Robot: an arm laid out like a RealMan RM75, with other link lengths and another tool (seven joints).
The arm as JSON. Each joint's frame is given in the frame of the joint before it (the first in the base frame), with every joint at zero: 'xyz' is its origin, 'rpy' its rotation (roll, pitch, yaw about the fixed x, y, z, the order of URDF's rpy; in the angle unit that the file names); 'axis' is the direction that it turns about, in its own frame. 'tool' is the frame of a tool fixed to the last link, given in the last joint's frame.
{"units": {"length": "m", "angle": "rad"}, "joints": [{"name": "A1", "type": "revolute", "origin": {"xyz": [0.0, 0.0, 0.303], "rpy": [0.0, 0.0, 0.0]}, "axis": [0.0, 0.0, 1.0]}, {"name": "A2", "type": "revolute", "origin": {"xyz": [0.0, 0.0, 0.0], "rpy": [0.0, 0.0, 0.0]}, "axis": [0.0, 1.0, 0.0]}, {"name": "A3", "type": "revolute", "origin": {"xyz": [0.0, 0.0, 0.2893], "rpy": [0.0, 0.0, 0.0]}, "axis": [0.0, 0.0, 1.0]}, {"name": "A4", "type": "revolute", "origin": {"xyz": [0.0, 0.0, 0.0], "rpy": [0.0, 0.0, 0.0]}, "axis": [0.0, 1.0, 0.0]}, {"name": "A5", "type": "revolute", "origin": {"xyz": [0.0, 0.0, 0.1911], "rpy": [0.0, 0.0, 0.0]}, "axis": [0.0, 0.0, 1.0]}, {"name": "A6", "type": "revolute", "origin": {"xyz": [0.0, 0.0, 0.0], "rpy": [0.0, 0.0, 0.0]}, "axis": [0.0, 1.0, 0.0]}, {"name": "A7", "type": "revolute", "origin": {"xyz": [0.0, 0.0, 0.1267], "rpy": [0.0, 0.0, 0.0]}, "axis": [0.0, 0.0, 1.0]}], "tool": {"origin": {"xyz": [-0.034, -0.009, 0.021], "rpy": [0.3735, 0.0, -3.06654]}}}
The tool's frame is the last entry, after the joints.
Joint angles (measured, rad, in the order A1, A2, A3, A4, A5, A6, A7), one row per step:
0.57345 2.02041 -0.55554 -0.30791 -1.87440 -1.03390 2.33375
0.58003 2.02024 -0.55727 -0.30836 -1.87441 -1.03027 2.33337
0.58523 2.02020 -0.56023 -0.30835 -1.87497 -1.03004 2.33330
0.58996 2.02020 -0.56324 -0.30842 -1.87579 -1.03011 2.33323
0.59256 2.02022 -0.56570 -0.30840 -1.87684 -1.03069 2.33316
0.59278 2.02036 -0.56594 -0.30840 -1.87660 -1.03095 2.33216
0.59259 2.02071 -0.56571 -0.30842 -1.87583 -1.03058 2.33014
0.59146 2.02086 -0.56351 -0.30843 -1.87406 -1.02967 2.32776
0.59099 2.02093 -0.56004 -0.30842 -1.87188 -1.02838 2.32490
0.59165 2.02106 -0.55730 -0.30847 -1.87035 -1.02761 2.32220
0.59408 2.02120 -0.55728 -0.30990 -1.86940 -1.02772 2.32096
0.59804 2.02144 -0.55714 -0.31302 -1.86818 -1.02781 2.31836
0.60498 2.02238 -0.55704 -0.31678 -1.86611 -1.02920 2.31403
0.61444 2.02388 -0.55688 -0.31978 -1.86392 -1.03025 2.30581
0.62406 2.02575 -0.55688 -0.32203 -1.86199 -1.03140 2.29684
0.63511 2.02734 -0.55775 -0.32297 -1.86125 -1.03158 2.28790
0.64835 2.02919 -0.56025 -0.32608 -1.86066 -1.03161 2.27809
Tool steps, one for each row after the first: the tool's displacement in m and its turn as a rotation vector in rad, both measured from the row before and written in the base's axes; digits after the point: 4 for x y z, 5 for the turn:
-0.0022 0.0025 0.0002 0.00055 -0.00378 0.00535
-0.0022 0.0018 -0.0004 -0.00251 -0.00206 0.00648
-0.0020 0.0016 -0.0004 -0.00282 -0.00210 0.00632
-0.0012 0.0008 -0.0004 -0.00284 -0.00161 0.00429
-0.0002 0.0001 -0.0001 -0.00007 -0.00038 0.00117
0.0000 0.0000 0.0000 0.00093 -0.00071 0.00076
0.0005 -0.0002 0.0004 0.00349 0.00021 -0.00133
0.0004 0.0001 0.0007 0.00497 0.00049 -0.00124
-0.0002 0.0005 0.0005 0.00373 0.00012 0.00059
-0.0012 0.0011 0.0004 0.00167 -0.00086 0.00387
-0.0019 0.0019 0.0008 0.00320 -0.00247 0.00704
-0.0036 0.0030 0.0006 0.00351 -0.00212 0.01229
-0.0048 0.0037 0.0003 0.00350 -0.00404 0.01686
-0.0050 0.0035 -0.0001 0.00261 -0.00403 0.01736
-0.0053 0.0037 -0.0005 0.00089 -0.00536 0.01807
-0.0066 0.0046 -0.0003 0.00126 -0.00798 0.02254

